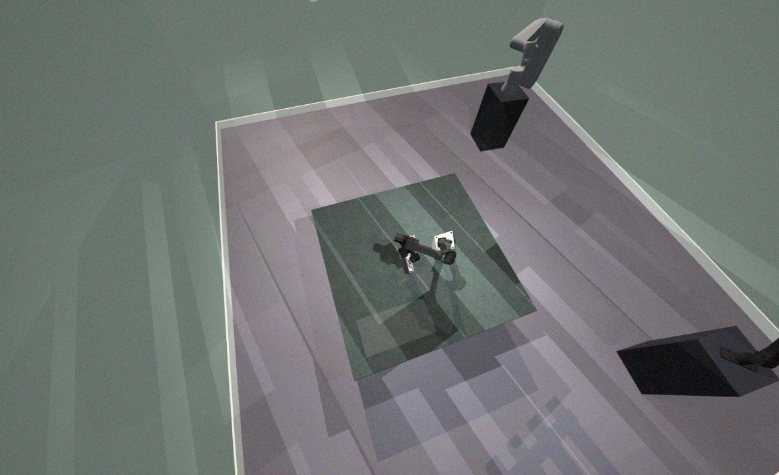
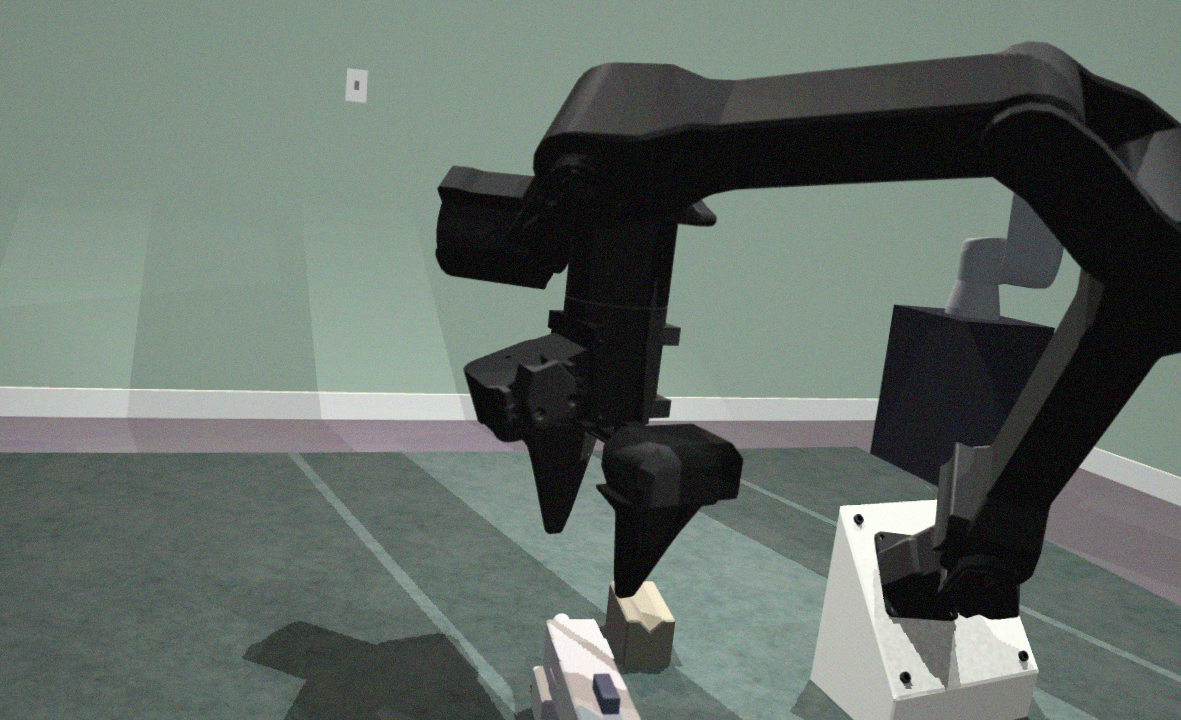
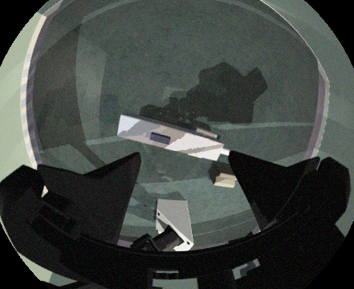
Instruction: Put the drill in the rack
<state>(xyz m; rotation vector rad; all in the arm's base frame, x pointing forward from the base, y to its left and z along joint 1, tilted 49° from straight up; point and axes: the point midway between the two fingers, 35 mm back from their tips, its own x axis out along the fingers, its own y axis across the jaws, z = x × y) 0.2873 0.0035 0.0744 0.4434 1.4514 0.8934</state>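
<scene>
Now: the drill 2 cm behind my gripper tip, 6 cm to the right of it and 10 cm below it. Also, from my gripper tip: grey housing: 1 cm behind, 10 cm below; then blue key: 1 cm behind, 3 cm to the left, 10 cm below.
</scene>
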